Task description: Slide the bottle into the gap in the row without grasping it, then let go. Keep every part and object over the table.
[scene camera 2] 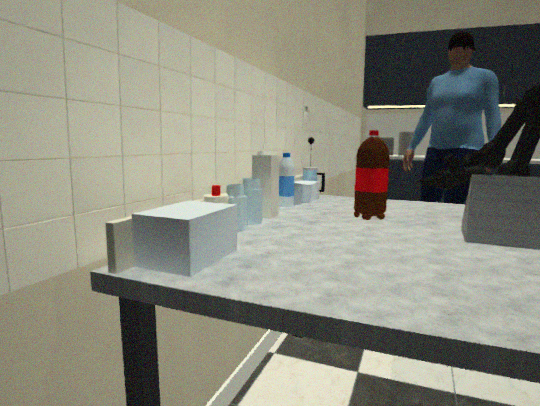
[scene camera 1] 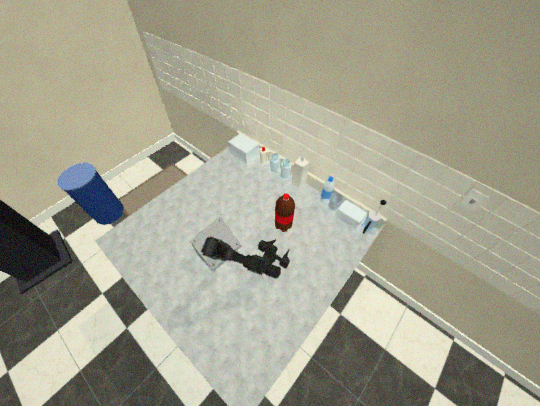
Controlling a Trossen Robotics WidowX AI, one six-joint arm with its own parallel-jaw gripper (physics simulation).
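Places are measured from the arm's base along level axes (x ahead, y left, z up), in centimetres.
Where they show: gripper, between the fingertips: (scene camera 2: pixel 420 182) (scene camera 1: pixel 282 244); arm's base, origin of its link: (scene camera 2: pixel 518 206).
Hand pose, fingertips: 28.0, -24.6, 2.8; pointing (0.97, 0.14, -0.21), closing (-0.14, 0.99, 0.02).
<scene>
Each offset is from my fingertips to the top centre of the thing, as dx, dy, dz.
The large brown bottle with a red label and cap @(+14.9, +13.3, +18.0) (scene camera 1: pixel 284 214) (scene camera 2: pixel 371 179) stands upright on the table, in front of the row along the wall. The row's gap shows between the tall beige carton @(+47.4, +30.3, +13.5) (scene camera 1: pixel 300 172) (scene camera 2: pixel 265 186) and the small blue-capped bottle @(+49.9, +8.3, +9.6) (scene camera 1: pixel 327 189) (scene camera 2: pixel 286 182). My gripper (scene camera 1: pixel 281 246) is open and empty, on the robot-base side of the brown bottle and apart from it. Its fingers point roughly toward the bottle and the wall. In the scene camera 2 view it is a dark shape right of the bottle, raised above the table, its fingers unclear.
The row also holds a white box @(+39.1, +81.0, -1.0) (scene camera 1: pixel 244 148) (scene camera 2: pixel 185 237), a red-capped container @(+44.3, +63.7, +2.0) (scene camera 1: pixel 263 155) (scene camera 2: pixel 216 191), two pale blue bottles, a grey container @(+50.3, +0.3, -3.5) (scene camera 1: pixel 336 200), another white box @(+50.2, -12.2, -4.0) (scene camera 1: pixel 353 213) and a mug. A tiled wall runs behind. A person (scene camera 2: pixel 462 110) stands beyond the table.
</scene>
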